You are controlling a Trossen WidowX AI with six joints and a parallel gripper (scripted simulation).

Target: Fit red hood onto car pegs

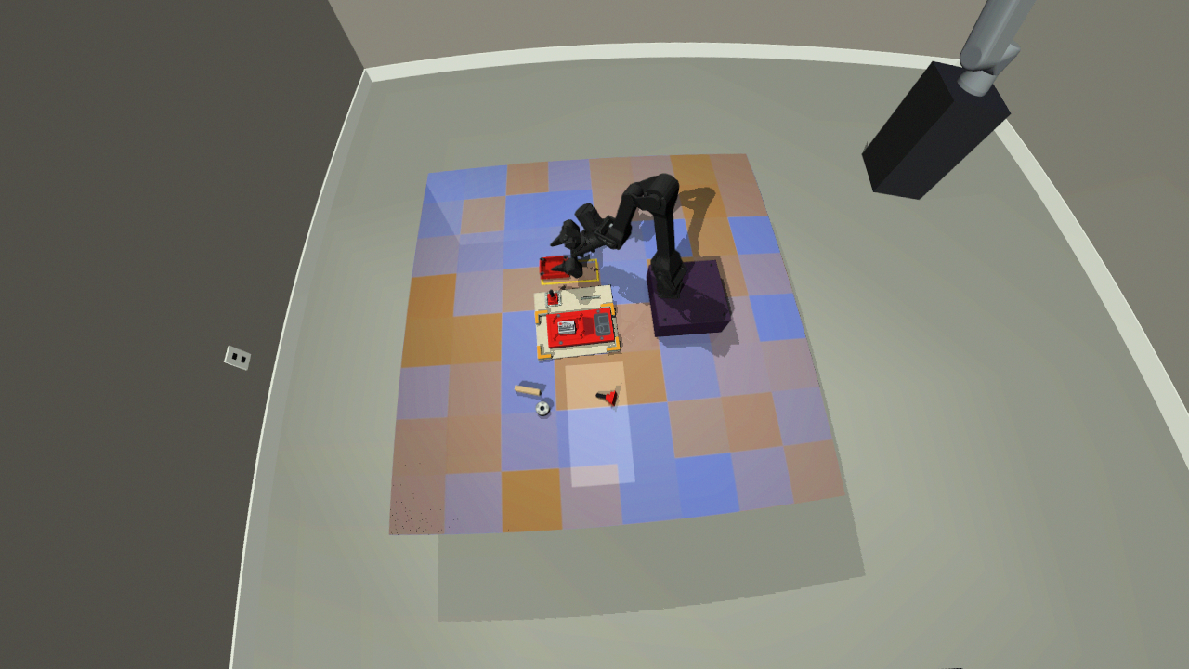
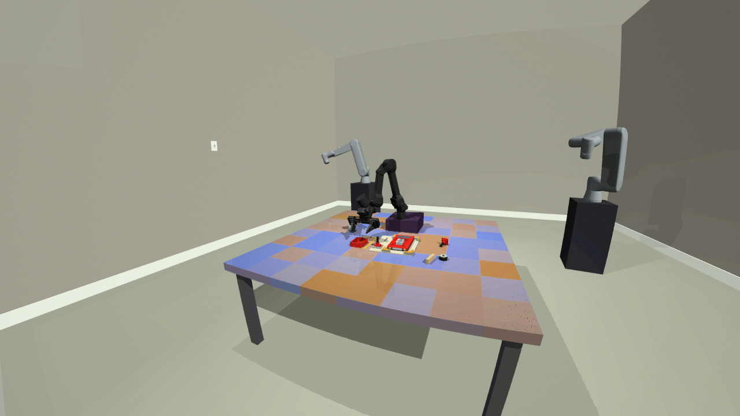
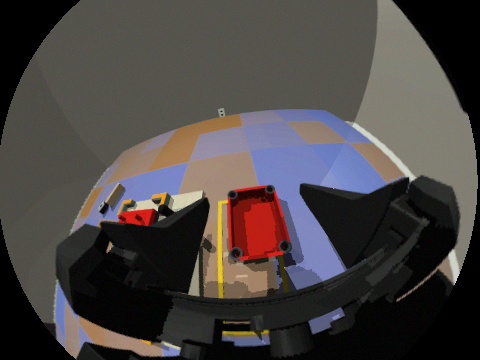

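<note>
The red hood lies 60 mm below my gripper tip. Also, from my gripper tip: wooden block (10 mm ahead, 420 mm to the left, 60 mm below); grey engine block (80 mm behind, 220 mm to the left, 50 mm below); cream jig (90 mm behind, 200 mm to the left, 60 mm below).
</note>
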